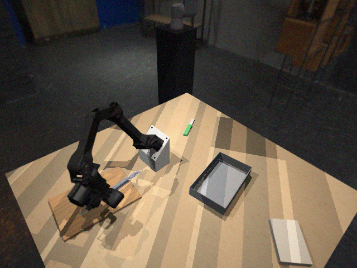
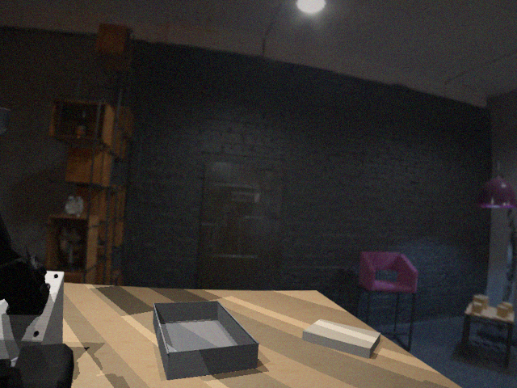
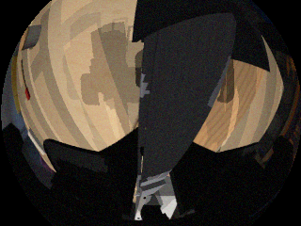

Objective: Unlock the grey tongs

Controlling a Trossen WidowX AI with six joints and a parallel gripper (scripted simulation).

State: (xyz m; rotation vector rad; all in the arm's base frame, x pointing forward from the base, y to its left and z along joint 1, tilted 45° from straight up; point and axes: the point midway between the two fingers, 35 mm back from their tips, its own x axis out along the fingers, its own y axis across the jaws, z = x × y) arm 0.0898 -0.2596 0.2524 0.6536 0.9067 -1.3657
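My gripper tip is 120 mm past the wooden board, 100 mm above it and 10 mm to the left of it. From my gripper tip the other things lie so: white flat block 630 mm ahead, 430 mm to the left, 100 mm below; grey roasting tin 480 mm to the left, 250 mm ahead, 80 mm below.
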